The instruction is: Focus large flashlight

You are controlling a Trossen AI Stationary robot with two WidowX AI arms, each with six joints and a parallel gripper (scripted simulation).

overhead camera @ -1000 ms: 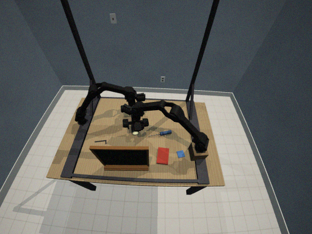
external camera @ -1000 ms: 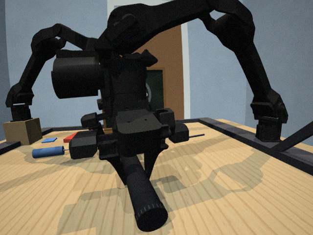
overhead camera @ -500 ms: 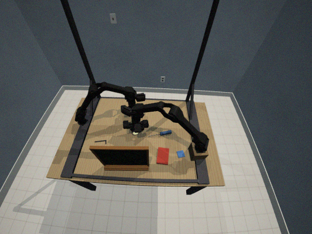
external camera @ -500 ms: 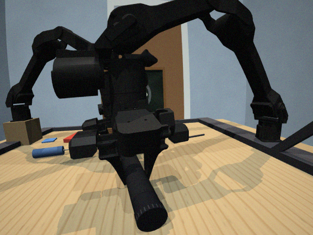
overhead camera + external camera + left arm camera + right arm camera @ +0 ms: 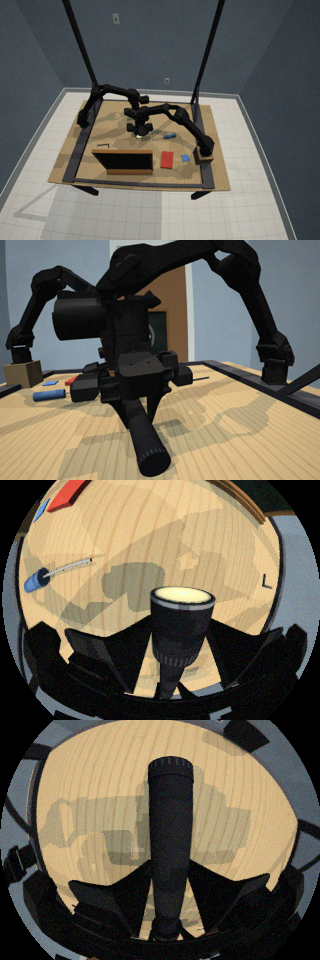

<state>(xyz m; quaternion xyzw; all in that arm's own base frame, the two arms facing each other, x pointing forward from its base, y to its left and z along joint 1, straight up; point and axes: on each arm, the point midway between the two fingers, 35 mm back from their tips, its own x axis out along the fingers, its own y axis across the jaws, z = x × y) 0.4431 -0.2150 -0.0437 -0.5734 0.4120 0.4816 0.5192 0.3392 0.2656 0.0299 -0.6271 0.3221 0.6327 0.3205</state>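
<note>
The flashlight head lies 20 mm below my left hand and 10 mm ahead of it. Round my left hand: small blue block (380 mm to the left, 90 mm ahead, 50 mm below); then red block (260 mm to the left, 140 mm ahead, 50 mm below).
</note>
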